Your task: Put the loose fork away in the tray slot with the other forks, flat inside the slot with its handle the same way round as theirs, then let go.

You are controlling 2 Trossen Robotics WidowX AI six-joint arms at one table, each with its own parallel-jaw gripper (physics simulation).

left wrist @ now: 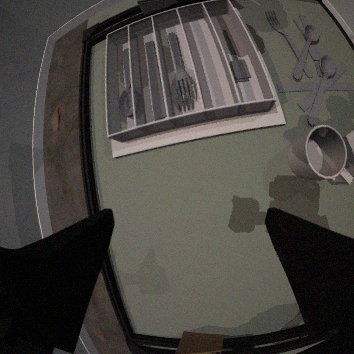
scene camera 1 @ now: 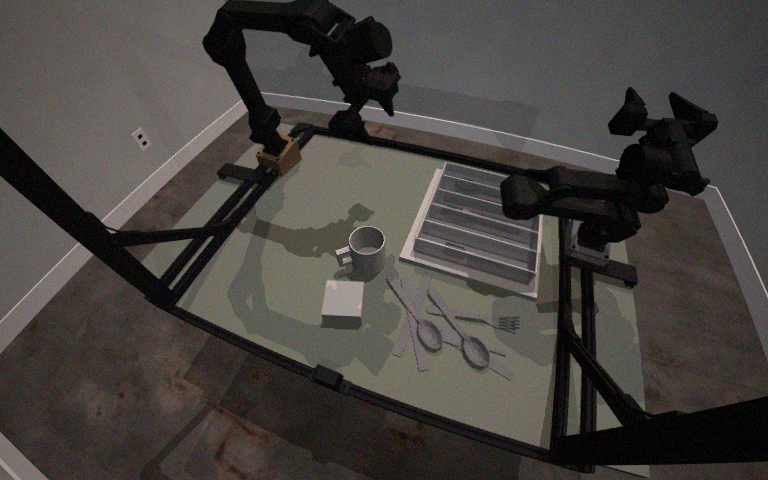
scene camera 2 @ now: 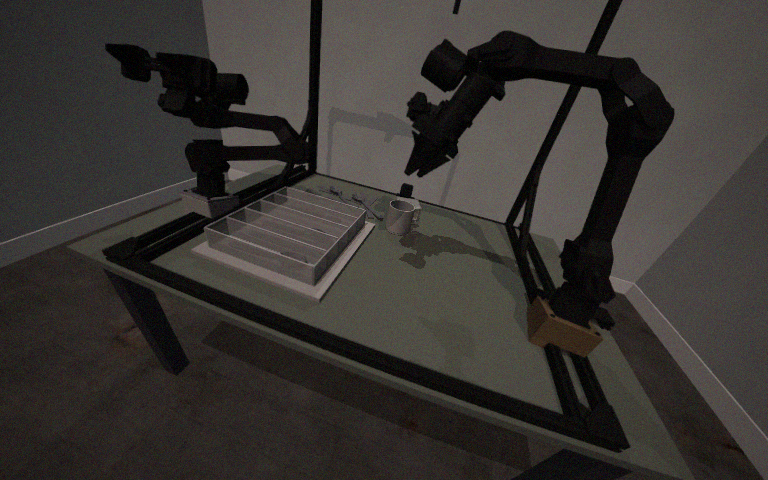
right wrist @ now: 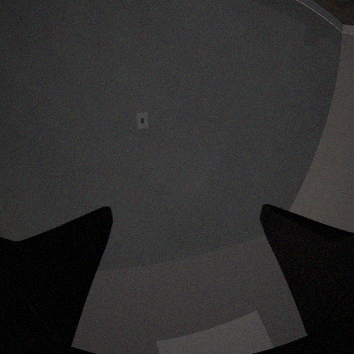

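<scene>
The loose grey fork lies on the table beside the tray. Its tines point right in scene camera 1, and a spoon crosses its handle. The tray's forks lie in the third slot from the left in the left wrist view, tines toward the bottom and handles toward the top. My left gripper is open and empty, high above the table. My right gripper is open and empty, raised and facing a wall.
More loose spoons and flat handles cross beside the fork. A grey mug stands near the tray, with a white box close by. Another tray slot holds a flat-ended utensil. A dark frame edges the table.
</scene>
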